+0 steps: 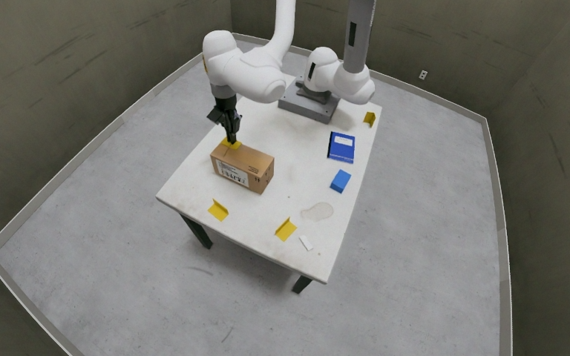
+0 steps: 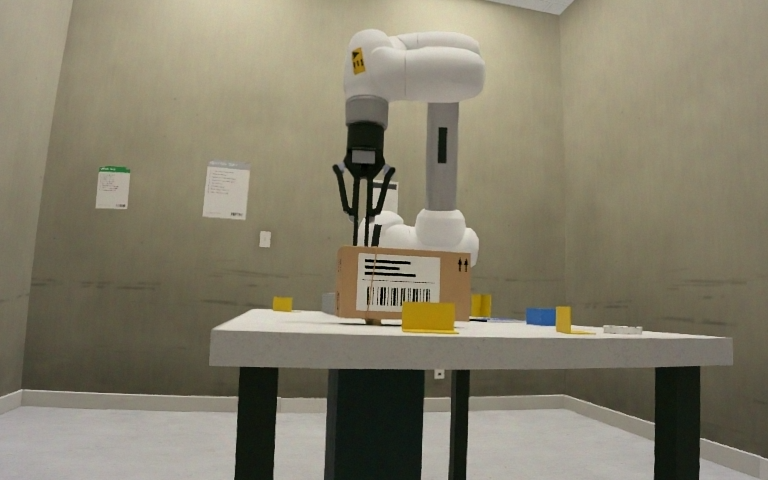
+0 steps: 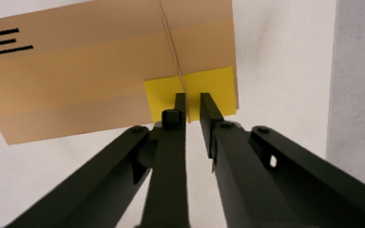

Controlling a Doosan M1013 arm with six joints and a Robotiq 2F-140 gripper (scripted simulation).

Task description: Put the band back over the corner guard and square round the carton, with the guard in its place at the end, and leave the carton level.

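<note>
Now: the yellow corner guard 50 mm below my hand. Round my hand: blue block 470 mm to the left, 160 mm below, 130 mm behind; then small white piece 440 mm to the left, 200 mm ahead, 170 mm below.
</note>
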